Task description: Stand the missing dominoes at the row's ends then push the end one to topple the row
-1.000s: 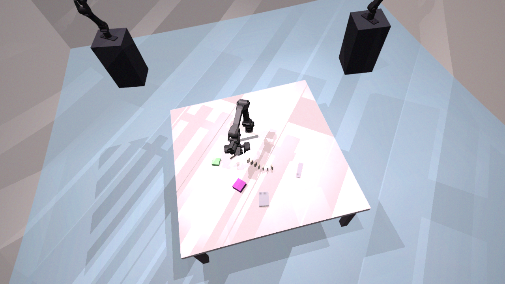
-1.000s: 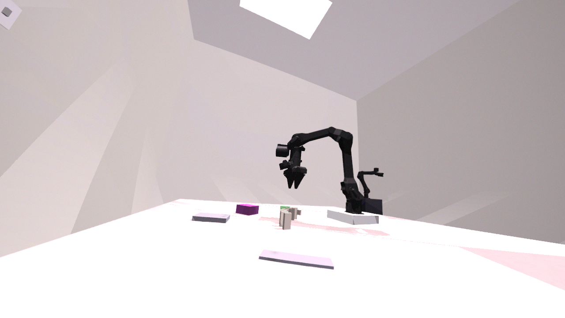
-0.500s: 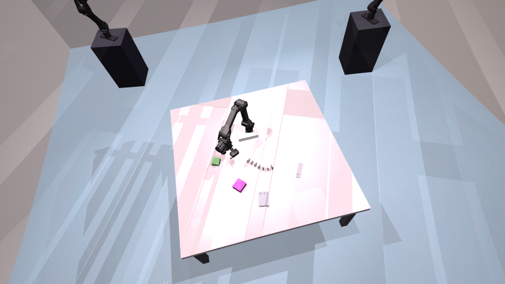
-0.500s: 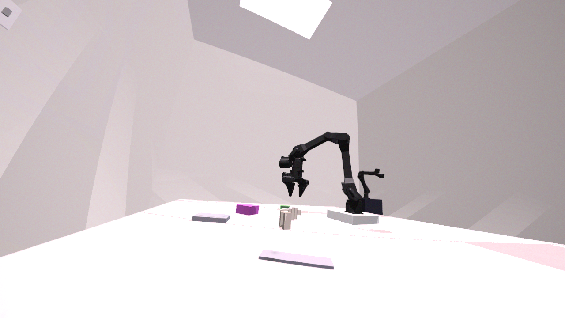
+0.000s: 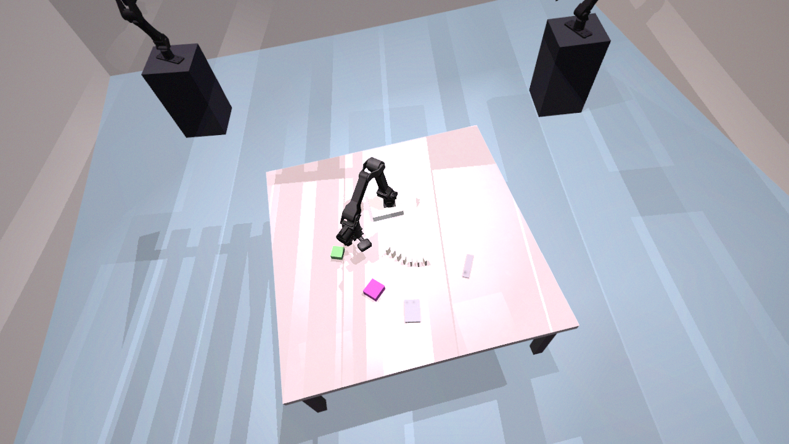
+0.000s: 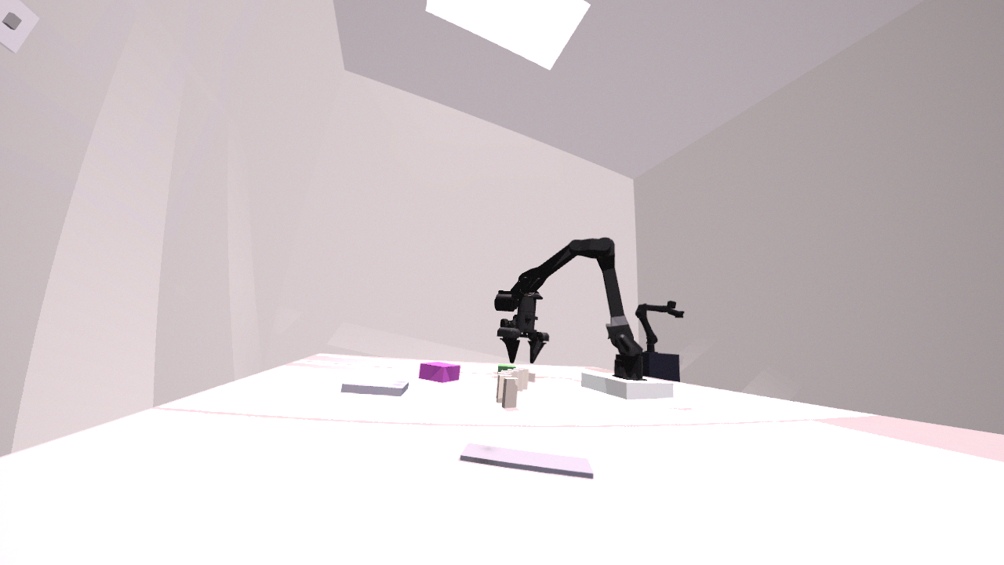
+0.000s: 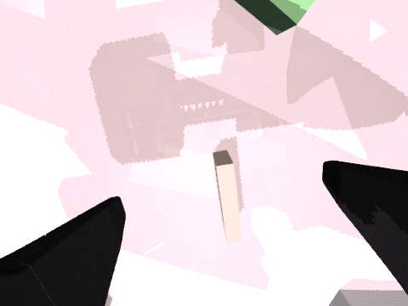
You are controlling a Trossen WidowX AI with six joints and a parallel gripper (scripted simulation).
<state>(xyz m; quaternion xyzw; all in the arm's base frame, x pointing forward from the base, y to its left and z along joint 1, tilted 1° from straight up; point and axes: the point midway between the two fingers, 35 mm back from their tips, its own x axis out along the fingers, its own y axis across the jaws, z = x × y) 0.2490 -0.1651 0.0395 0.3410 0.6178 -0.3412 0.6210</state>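
Right now my gripper tip is 110 mm to the left of the green block, 30 mm above it and 20 mm short of it. From my gripper tip the other things lie so: flat plate: 360 mm ahead, 240 mm to the left, 40 mm below; then flat strip: 530 mm to the left, 150 mm ahead, 50 mm below; then magenta block: 240 mm ahead, 70 mm to the left, 30 mm below.
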